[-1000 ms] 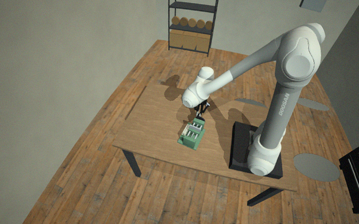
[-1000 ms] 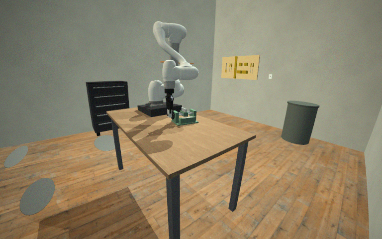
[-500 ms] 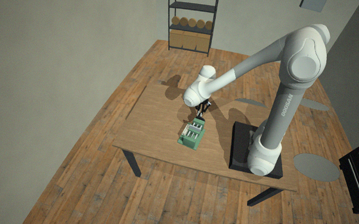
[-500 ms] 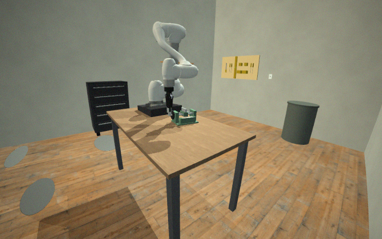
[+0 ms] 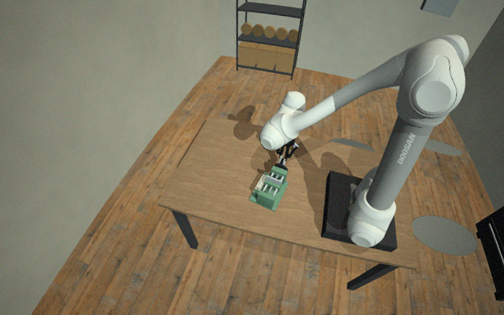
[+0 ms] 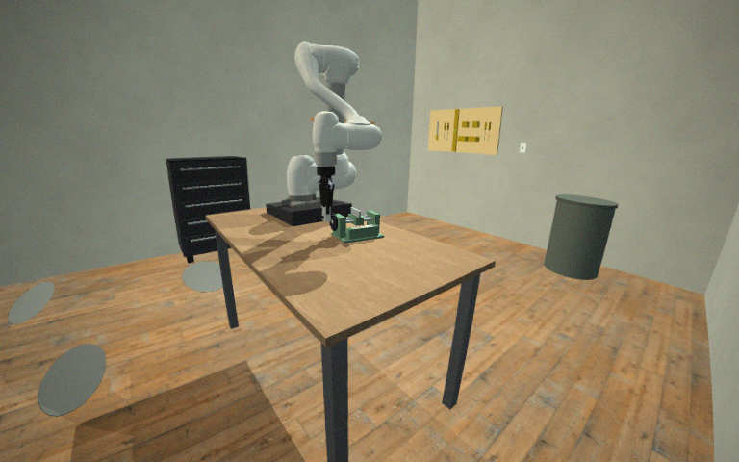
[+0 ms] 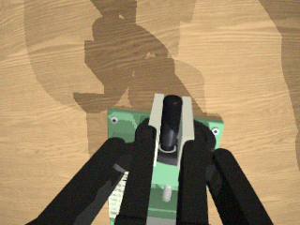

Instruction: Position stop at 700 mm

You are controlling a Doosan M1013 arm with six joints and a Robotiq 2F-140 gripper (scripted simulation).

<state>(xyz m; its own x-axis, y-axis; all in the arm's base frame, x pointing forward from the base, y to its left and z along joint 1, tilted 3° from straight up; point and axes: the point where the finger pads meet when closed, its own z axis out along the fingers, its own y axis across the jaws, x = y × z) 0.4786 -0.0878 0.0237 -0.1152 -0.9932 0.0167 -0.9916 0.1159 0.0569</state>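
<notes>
Now: the green stop fixture 14 cm to the left of my hand, 3 cm below it and 2 cm ahead of it. The rest, counted from my hand: black crank handle: 2 cm below.
</notes>
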